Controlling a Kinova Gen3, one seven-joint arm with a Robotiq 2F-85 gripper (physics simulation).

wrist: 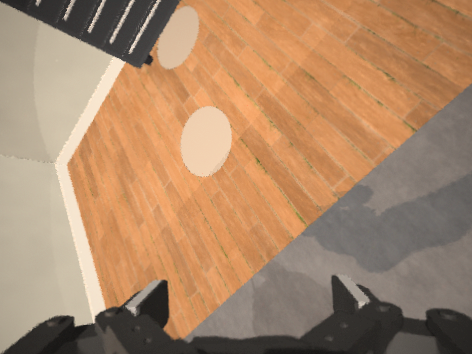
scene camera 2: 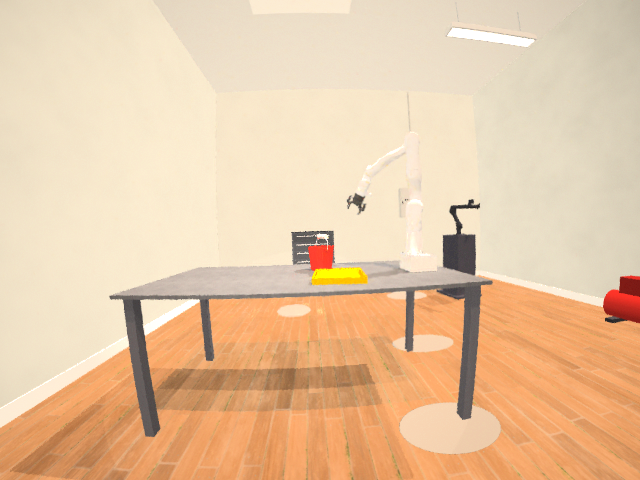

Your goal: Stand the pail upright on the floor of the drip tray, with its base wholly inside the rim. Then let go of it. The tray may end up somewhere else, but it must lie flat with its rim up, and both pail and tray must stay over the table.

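Places are measured from the arm's base along level axes (x ahead, y left, z up), in millimetres.
Pixels of known places: gripper, fingertip midpoint: (wrist: 248, 295) (scene camera 2: 352, 212); arm's base at its link origin: (scene camera 2: 412, 253).
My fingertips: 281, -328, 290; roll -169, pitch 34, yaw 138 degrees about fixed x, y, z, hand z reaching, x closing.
For each thing: its top centre in the pictures, then the offset to it from my fingertips, as dx, dy, dz. Level surfaces: height alone.
- red pail at its top centre: (scene camera 2: 320, 234) +262, +123, -153
- yellow drip tray at its top centre: (scene camera 2: 338, 272) +223, +424, -354
- grey table at its surface level: dz -385
The red pail (scene camera 2: 321, 256) stands upright on the table, with its thin white handle raised. It is behind the left part of the yellow tray, whose back edge hides a little of its foot; the gap between them cannot be judged. The yellow drip tray (scene camera 2: 339, 281) lies flat with its rim up, near the table's front edge. My gripper (scene camera 2: 354, 208) (wrist: 248, 295) is open and empty, high above the table, up and to the right of the pail in the scene view. Pail and tray do not show in the wrist view.
The grey table (scene camera 2: 248, 281) (wrist: 295, 300) carries the arm's white base (scene camera 2: 418, 262) at its right rear. A dark slatted cabinet (scene camera 2: 301, 248) (wrist: 100, 25) stands beyond the table. A dark pedestal (scene camera 2: 459, 255) with a black arm stands behind at right.
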